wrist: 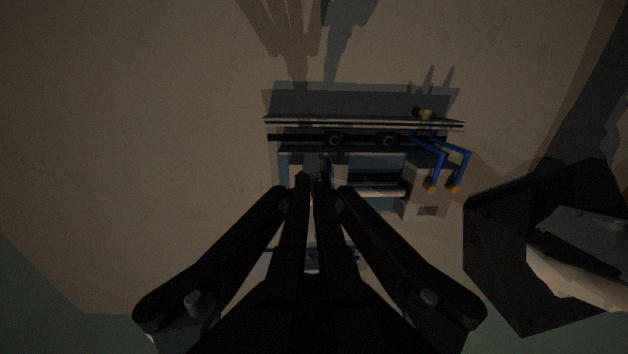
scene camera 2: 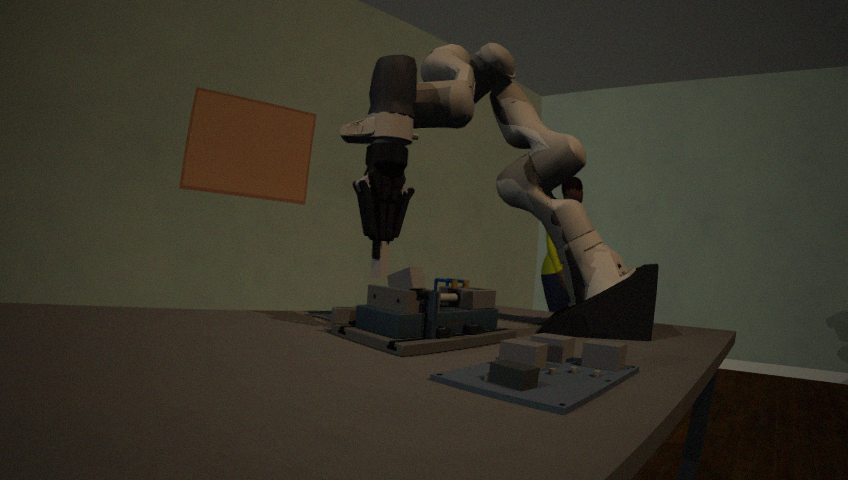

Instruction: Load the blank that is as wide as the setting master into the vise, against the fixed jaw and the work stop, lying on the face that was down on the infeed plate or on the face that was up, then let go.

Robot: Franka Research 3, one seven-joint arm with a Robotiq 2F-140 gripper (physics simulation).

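My gripper (scene camera 2: 380,252) (wrist: 311,164) is shut and empty, pointing down above the vise (scene camera 2: 389,322) (wrist: 377,161). A light grey block (scene camera 2: 406,277) (wrist: 314,167) is at the jaws, tilted and rising above the front jaw (scene camera 2: 392,299) in the scene view. In the wrist view it shows dimly between two light jaws, partly hidden by the fingers. A blue-grey upright piece (scene camera 2: 432,315) stands at the vise's near side; whether it is the work stop I cannot tell. Three light blocks (scene camera 2: 523,353) (scene camera 2: 554,347) (scene camera 2: 604,355) and a darker block (scene camera 2: 512,375) are on a blue-grey plate (scene camera 2: 559,391).
The vise stands on a slotted base (scene camera 2: 452,343). Blue hoses (wrist: 440,167) with yellow fittings rise at its actuator block (wrist: 429,200). The arm's dark pedestal (scene camera 2: 624,309) (wrist: 495,240) stands to the right. A small light block (scene camera 2: 343,315) shows left of the vise. A person (scene camera 2: 553,267) stands behind the arm.
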